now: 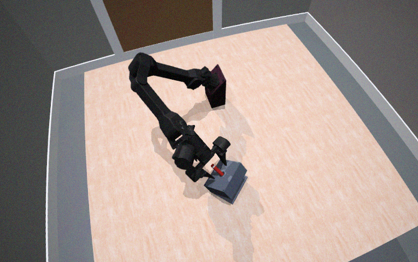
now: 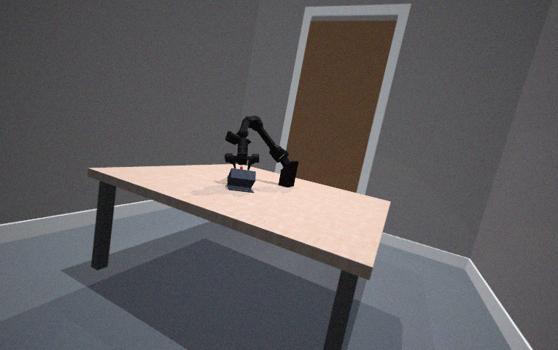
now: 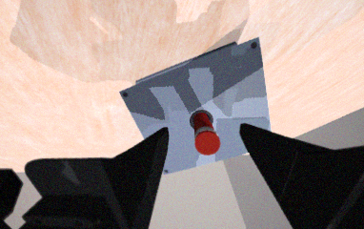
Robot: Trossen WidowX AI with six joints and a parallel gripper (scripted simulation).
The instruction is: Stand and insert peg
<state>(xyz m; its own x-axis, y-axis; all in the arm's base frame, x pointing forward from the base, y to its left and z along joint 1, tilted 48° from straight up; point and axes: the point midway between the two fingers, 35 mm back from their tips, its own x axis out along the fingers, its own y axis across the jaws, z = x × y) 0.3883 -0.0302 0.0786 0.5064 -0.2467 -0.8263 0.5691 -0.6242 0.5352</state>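
The red peg lies 10 mm behind my gripper tip, 10 mm to the right of it and 10 mm above it. Round my gripper tip: sloped panel 20 mm ahead, 20 mm to the left, 40 mm below.
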